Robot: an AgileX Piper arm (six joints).
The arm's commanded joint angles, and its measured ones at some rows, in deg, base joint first. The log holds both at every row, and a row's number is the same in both.
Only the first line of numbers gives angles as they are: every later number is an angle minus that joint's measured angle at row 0.
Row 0, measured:
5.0, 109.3, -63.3, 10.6, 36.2, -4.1
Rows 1 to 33, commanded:
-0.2, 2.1, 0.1, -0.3, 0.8, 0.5
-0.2, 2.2, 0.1, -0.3, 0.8, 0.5
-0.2, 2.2, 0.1, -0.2, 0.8, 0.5
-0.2, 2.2, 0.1, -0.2, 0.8, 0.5
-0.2, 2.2, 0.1, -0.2, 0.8, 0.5
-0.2, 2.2, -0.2, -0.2, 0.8, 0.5
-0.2, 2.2, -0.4, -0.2, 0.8, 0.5
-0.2, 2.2, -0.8, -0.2, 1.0, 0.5
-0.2, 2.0, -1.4, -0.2, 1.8, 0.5
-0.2, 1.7, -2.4, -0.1, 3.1, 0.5
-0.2, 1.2, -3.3, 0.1, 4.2, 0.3
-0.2, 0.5, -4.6, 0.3, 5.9, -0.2
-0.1, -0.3, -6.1, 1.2, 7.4, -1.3
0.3, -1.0, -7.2, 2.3, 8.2, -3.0
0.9, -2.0, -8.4, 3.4, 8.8, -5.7
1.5, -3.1, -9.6, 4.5, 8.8, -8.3
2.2, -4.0, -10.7, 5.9, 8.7, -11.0
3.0, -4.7, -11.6, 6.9, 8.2, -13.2
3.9, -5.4, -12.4, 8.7, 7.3, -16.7
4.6, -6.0, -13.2, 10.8, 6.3, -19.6
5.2, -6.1, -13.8, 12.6, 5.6, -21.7
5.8, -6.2, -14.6, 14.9, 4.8, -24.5
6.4, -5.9, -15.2, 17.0, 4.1, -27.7
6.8, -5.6, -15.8, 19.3, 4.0, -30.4
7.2, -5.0, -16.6, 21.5, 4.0, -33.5
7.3, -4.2, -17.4, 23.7, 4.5, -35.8
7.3, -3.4, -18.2, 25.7, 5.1, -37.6
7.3, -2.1, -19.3, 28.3, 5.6, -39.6
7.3, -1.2, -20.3, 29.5, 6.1, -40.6
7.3, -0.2, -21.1, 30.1, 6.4, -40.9
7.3, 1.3, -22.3, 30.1, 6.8, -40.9
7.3, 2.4, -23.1, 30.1, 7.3, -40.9
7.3, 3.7, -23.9, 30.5, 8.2, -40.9
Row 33, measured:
7.3, -0.3, -21.0, 28.3, 6.1, -38.7
